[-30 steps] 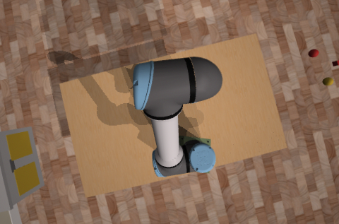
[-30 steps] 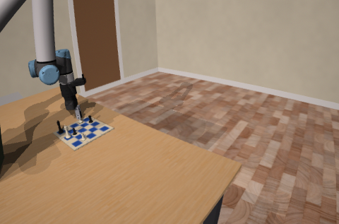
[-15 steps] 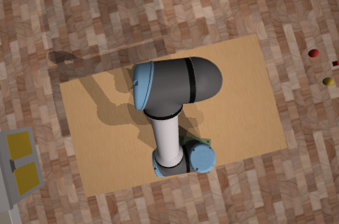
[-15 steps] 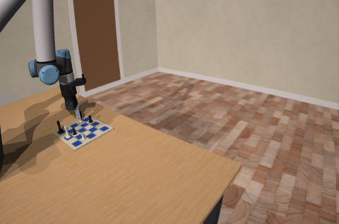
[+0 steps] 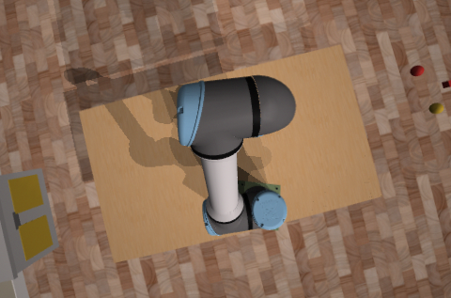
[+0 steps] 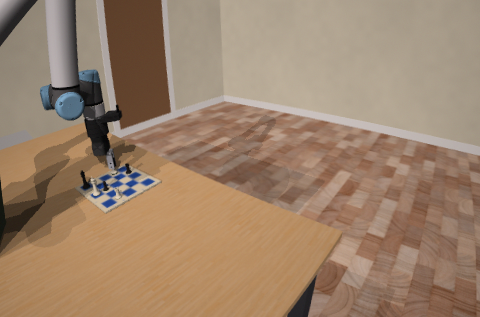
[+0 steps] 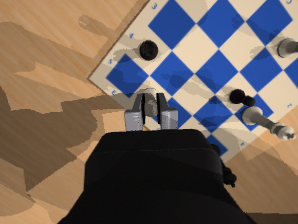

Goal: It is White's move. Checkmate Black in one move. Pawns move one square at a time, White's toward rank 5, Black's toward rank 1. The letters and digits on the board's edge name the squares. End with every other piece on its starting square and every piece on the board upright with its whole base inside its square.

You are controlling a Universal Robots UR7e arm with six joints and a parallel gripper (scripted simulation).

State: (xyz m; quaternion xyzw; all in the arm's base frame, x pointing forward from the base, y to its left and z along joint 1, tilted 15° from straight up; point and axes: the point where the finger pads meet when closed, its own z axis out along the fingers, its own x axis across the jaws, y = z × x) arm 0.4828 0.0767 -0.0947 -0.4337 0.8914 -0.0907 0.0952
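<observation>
My hand is 3 cm past the chessboard, 8 cm to the left of it and 5 cm above it. Also, from my hand: white piece: 10 cm behind, 8 cm to the right, 1 cm below; then tall black piece: 12 cm behind, 1 cm to the right, 1 cm below.
</observation>
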